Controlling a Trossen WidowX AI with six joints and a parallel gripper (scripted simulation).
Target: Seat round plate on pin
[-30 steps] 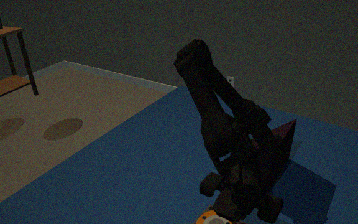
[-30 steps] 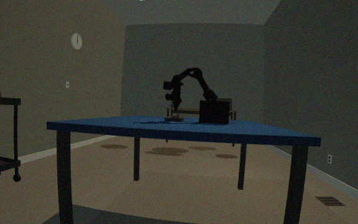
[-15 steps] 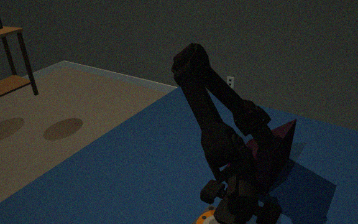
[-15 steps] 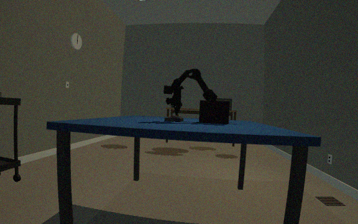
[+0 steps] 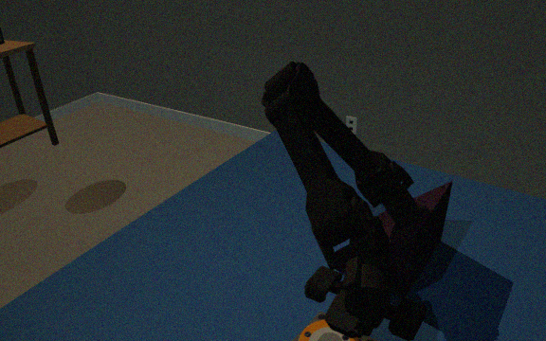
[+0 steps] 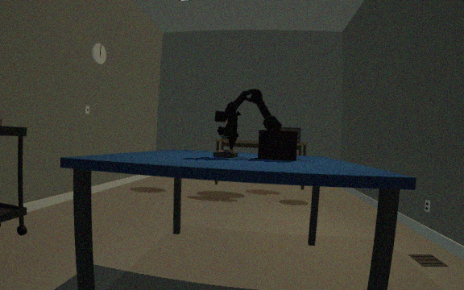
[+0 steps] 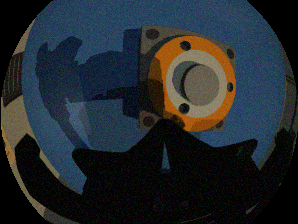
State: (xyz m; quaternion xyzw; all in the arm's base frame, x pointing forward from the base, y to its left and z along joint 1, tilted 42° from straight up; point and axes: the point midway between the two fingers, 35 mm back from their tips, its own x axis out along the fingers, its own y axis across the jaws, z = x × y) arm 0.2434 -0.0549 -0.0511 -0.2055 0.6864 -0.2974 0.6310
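The base lies 3 cm ahead of my gripper tip, 4 cm to the right of it and 2 cm below it.
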